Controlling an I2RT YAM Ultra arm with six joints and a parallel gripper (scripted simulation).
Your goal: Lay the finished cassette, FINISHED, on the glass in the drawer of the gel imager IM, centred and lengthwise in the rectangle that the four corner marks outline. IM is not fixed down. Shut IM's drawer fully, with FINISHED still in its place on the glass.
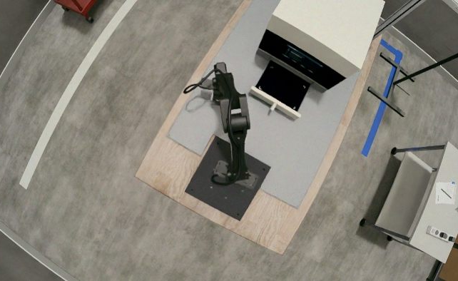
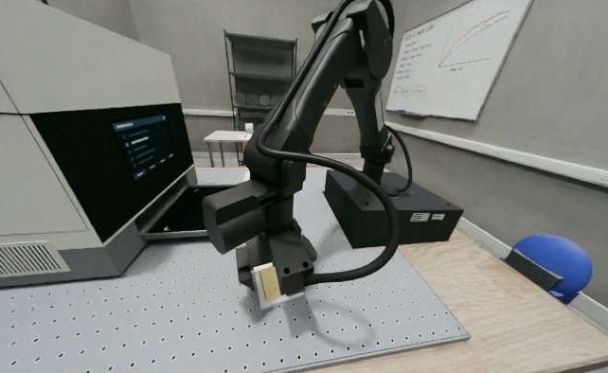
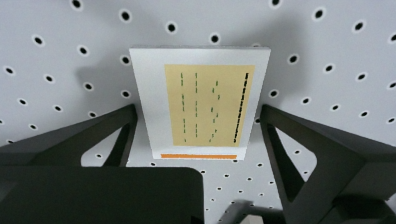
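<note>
My gripper is now 10 mm above the finished cassette. Round my hand: drawer (170 mm ahead, 270 mm to the right, 40 mm above).
</note>
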